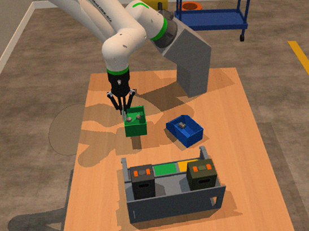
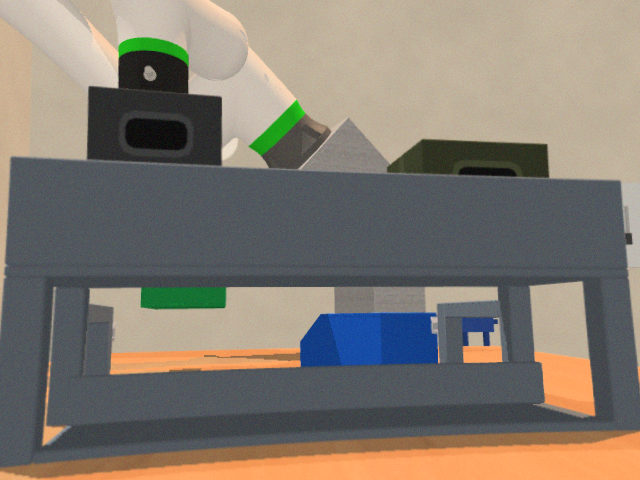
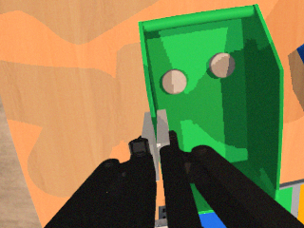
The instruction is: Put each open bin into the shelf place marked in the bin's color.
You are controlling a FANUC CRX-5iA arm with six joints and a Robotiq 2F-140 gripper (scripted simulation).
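The green bin lies 10 mm behind my hand, 50 mm to the left of it and 40 mm below it. The rest, counted from my hand: black box (380 mm ahead, 100 mm to the left); then olive box (340 mm ahead, 330 mm to the left, 10 mm below); then blue bin (20 mm behind, 290 mm to the left, 120 mm below).
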